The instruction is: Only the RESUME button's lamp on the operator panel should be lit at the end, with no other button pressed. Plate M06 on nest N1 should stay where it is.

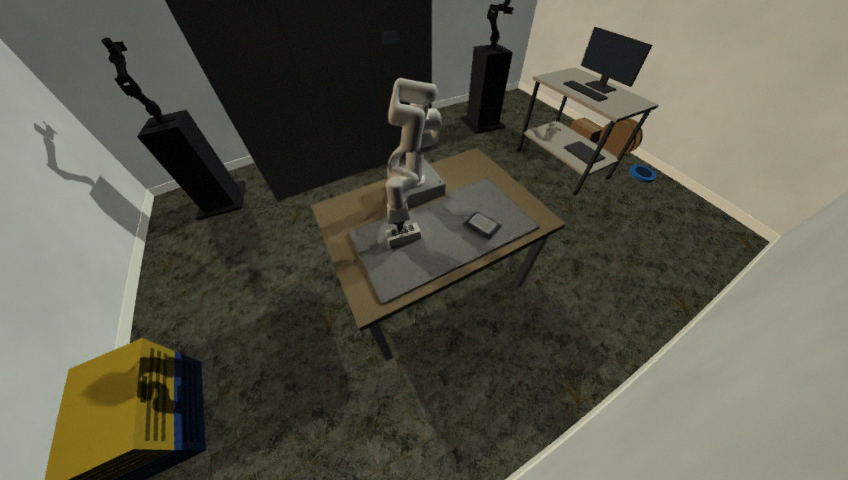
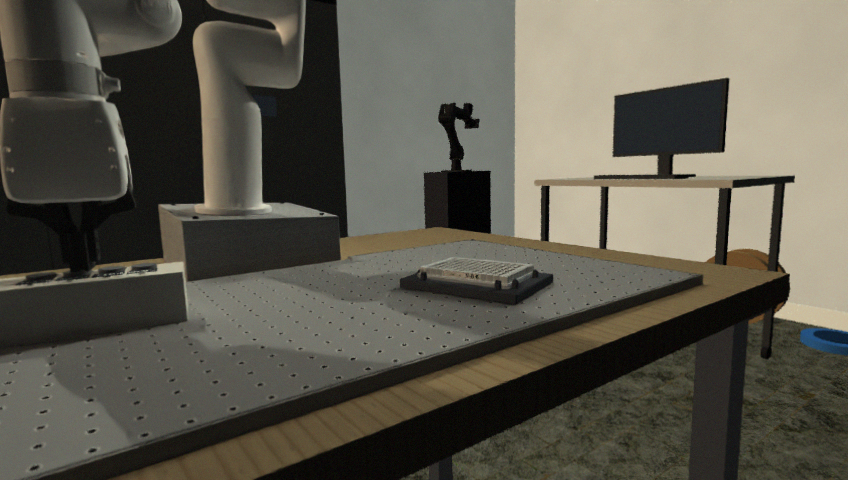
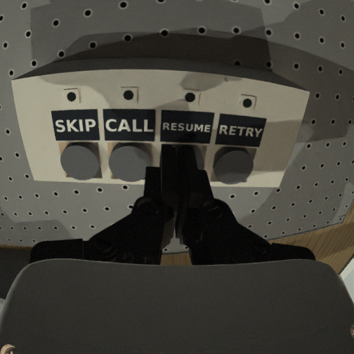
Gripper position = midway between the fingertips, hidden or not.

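Visible: my gripper (image 2: 83, 269) and a plate M06 (image 2: 478, 272). Also visible: my gripper (image 3: 173, 167) and a call button (image 3: 127, 161). In image 3 the plate M06 is out of frame.
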